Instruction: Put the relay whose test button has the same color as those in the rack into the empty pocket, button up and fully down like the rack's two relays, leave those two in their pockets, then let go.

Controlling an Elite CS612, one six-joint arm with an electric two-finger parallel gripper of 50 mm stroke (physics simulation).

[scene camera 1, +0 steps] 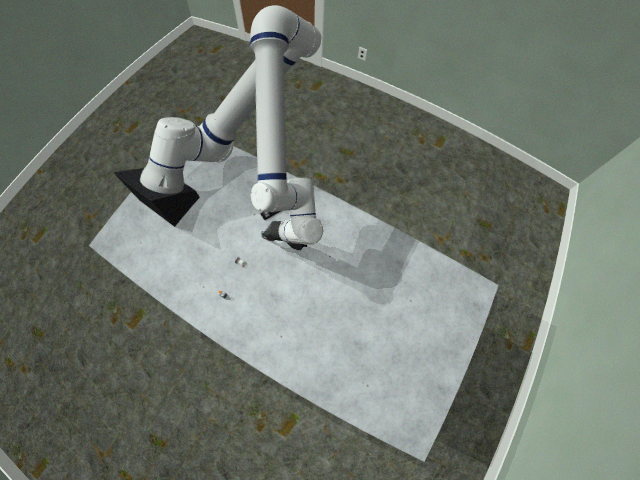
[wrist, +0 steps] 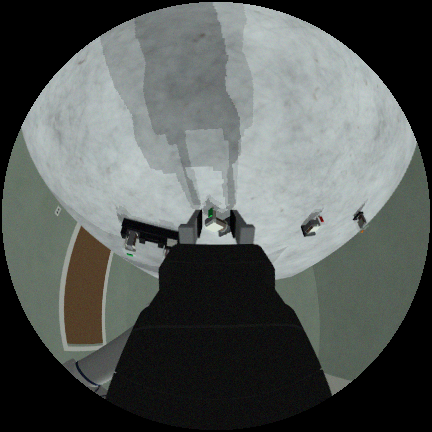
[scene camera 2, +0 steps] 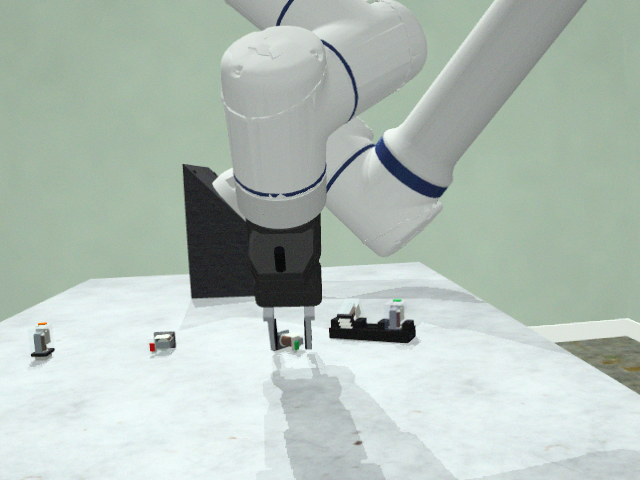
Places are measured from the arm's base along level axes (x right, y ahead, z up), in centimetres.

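Pixels of known places: gripper, fingertip midpoint: (scene camera 1: 268,234) (wrist: 215,218) (scene camera 2: 291,342); arm's base at its link origin: (scene camera 1: 161,183).
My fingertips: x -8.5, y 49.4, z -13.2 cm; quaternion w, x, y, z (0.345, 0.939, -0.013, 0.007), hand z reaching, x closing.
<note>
For each thing: its top centre in the pictures, then the offset to it from my fingertips. "spot": a spot on its surface instead.
- green-button relay at its top centre: (wrist: 218,229) (scene camera 2: 288,333) dx +0.3, dy -1.0, dz +0.9 cm
- black rack at its top centre: (scene camera 2: 371,319) (wrist: 150,243) dx -10.3, dy -4.9, dz +1.1 cm
- empty pocket at a spot on its surface: (scene camera 2: 368,325) spot: dx -10.0, dy -6.7, dz +0.0 cm
- red-button relay at its top centre: (scene camera 2: 161,334) (wrist: 313,231) (scene camera 1: 239,261) dx +16.3, dy -3.4, dz +0.9 cm
- orange-button relay at its top centre: (scene camera 2: 39,324) (wrist: 363,229) (scene camera 1: 221,292) dx +31.3, dy -1.3, dz +3.2 cm
My gripper (scene camera 2: 291,347) (wrist: 215,218) points down at the table, its fingers fairly wide apart, shut on the green-button relay (scene camera 2: 289,339) (wrist: 216,225). That relay lies on its side, slightly askew, its green button facing scene camera 2, low at the table top. The black rack (scene camera 2: 369,334) (wrist: 150,231) stands to the right in scene camera 2. Its right relay (scene camera 2: 396,314) (wrist: 131,241) is upright with a green button on top. Its left relay (scene camera 2: 348,311) looks slanted and its button does not show. The empty pocket (scene camera 2: 368,325) is between them.
A red-button relay (scene camera 1: 240,262) (scene camera 2: 164,339) (wrist: 312,228) lies on its side left of the gripper in scene camera 2. An orange-button relay (scene camera 1: 222,294) (scene camera 2: 41,339) (wrist: 360,220) stands upright farther left. The arm's black pedestal (scene camera 1: 170,204) (scene camera 2: 214,248) is at the back.
</note>
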